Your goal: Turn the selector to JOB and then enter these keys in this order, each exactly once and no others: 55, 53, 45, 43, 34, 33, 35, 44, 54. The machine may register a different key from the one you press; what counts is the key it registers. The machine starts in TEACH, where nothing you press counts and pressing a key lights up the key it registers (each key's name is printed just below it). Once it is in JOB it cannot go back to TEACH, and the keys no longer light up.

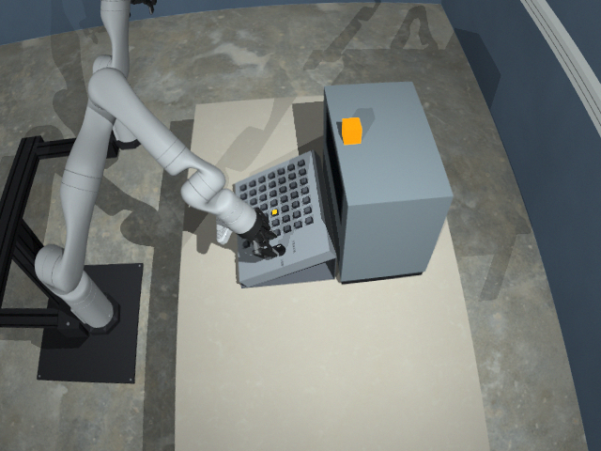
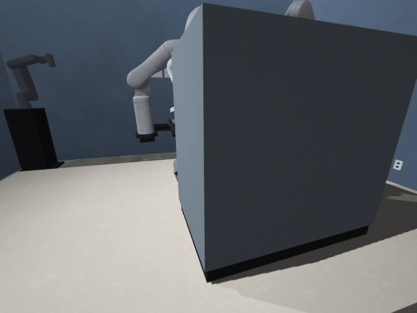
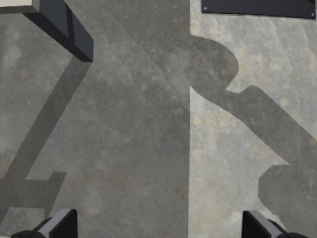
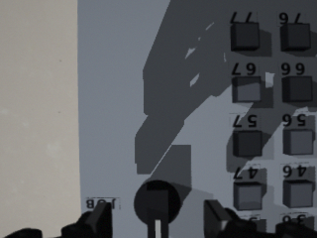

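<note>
Right now the black selector knob is 3 cm below my right hand and 2 cm ahead of it. Also, from my right hand: sloped grey key panel (11 cm to the left, 8 cm below, 3 cm ahead).
</note>
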